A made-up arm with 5 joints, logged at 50 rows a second.
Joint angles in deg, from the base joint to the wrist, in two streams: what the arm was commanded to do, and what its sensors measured. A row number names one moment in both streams.
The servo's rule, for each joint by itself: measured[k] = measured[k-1] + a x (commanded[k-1-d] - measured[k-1]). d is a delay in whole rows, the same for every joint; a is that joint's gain. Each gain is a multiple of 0.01, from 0.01 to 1. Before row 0 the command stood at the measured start. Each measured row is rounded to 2 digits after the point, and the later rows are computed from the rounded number. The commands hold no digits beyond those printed.
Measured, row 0: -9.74 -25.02 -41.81 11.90 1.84
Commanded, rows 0 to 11: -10.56 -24.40 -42.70 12.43 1.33; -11.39 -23.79 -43.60 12.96 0.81; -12.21 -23.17 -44.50 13.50 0.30; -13.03 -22.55 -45.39 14.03 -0.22; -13.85 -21.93 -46.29 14.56 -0.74; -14.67 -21.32 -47.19 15.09 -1.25; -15.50 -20.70 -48.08 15.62 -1.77; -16.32 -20.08 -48.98 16.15 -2.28; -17.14 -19.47 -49.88 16.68 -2.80; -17.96 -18.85 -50.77 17.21 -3.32; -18.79 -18.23 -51.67 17.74 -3.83; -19.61 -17.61 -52.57 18.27 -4.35
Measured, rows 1 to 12: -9.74 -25.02 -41.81 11.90 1.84; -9.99 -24.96 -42.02 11.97 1.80; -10.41 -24.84 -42.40 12.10 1.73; -10.95 -24.67 -42.90 12.28 1.63; -11.57 -24.46 -43.50 12.51 1.50; -12.25 -24.21 -44.17 12.78 1.34; -12.98 -23.92 -44.89 13.08 1.16; -13.74 -23.60 -45.66 13.41 0.95; -14.51 -23.25 -46.46 13.77 0.72; -15.30 -22.87 -47.28 14.15 0.47; -16.10 -22.47 -48.12 14.55 0.20; -16.91 -22.05 -48.97 14.96 -0.08
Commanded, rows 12 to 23: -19.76 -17.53 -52.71 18.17 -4.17; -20.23 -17.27 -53.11 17.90 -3.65; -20.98 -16.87 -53.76 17.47 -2.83; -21.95 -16.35 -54.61 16.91 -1.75; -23.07 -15.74 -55.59 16.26 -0.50; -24.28 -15.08 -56.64 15.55 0.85; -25.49 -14.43 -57.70 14.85 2.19; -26.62 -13.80 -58.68 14.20 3.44; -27.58 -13.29 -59.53 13.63 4.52; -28.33 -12.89 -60.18 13.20 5.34; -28.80 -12.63 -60.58 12.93 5.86; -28.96 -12.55 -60.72 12.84 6.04
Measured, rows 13 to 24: -17.72 -21.61 -49.83 15.39 -0.38; -18.33 -21.20 -50.52 15.75 -0.65; -18.90 -20.81 -51.14 16.03 -0.86; -19.52 -20.42 -51.77 16.22 -1.00; -20.25 -20.01 -52.45 16.31 -1.05; -21.10 -19.58 -53.20 16.30 -1.01; -22.05 -19.13 -54.03 16.20 -0.88; -23.08 -18.66 -54.91 16.02 -0.67; -24.14 -18.17 -55.81 15.78 -0.38; -25.17 -17.68 -56.70 15.50 -0.04; -26.12 -17.20 -57.54 15.20 0.34; -26.92 -16.74 -58.27 14.90 0.73
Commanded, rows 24 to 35: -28.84 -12.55 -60.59 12.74 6.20; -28.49 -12.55 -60.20 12.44 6.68; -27.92 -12.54 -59.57 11.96 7.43; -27.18 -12.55 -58.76 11.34 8.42; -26.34 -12.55 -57.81 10.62 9.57; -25.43 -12.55 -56.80 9.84 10.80; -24.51 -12.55 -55.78 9.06 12.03; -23.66 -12.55 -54.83 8.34 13.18; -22.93 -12.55 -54.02 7.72 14.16; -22.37 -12.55 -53.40 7.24 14.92; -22.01 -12.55 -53.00 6.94 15.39; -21.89 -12.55 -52.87 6.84 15.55
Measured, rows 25 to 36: -27.53 -16.32 -58.86 14.63 1.10; -27.92 -15.94 -59.28 14.38 1.46; -28.09 -15.60 -59.50 14.13 1.83; -28.04 -15.29 -59.52 13.85 2.22; -27.78 -15.02 -59.34 13.52 2.65; -27.35 -14.77 -58.97 13.14 3.13; -26.77 -14.55 -58.45 12.71 3.67; -26.09 -14.35 -57.81 12.24 4.26; -25.36 -14.17 -57.09 11.73 4.88; -24.63 -14.01 -56.35 11.21 5.53; -23.95 -13.86 -55.64 10.69 6.19; -23.37 -13.73 -55.01 10.20 6.83
